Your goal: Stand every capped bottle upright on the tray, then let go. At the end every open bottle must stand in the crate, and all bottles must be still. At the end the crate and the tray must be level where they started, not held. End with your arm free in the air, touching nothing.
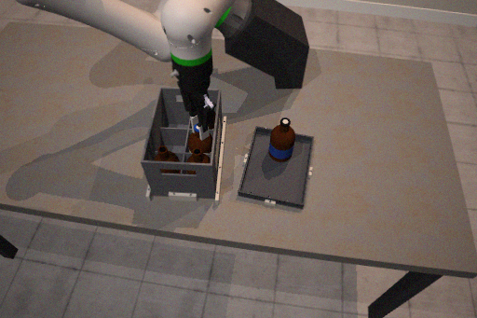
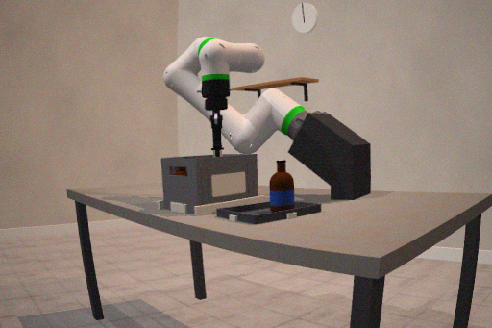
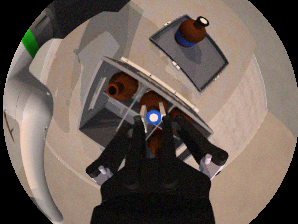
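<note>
Now: hand 80 mm above the grey crate and 40 mm to the left of it. The rest, counted from my hand: white-capped bottle: 230 mm to the left, 80 mm below, 50 mm behind; then open bottle: 90 mm behind, 70 mm below, 10 mm to the right; then dark tray: 230 mm to the left, 150 mm below.
</note>
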